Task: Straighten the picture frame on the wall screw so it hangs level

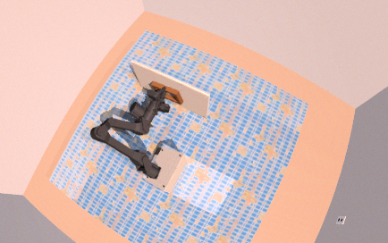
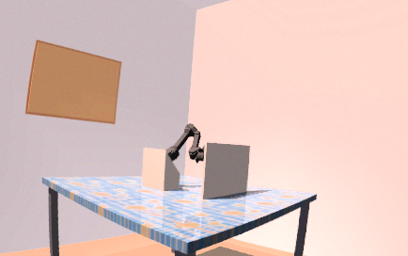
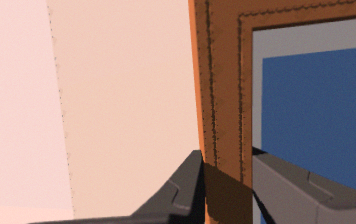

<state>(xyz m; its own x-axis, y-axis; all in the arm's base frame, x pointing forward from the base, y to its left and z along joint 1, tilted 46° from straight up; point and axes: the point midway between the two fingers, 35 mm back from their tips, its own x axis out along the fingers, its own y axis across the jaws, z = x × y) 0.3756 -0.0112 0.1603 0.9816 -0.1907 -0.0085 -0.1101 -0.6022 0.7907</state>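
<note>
Right now my gripper tip is 5 cm above the picture frame and 1 cm short of it. The rest, counted from my gripper tip: wall panel 6 cm below, 2 cm ahead, 1 cm to the right.
</note>
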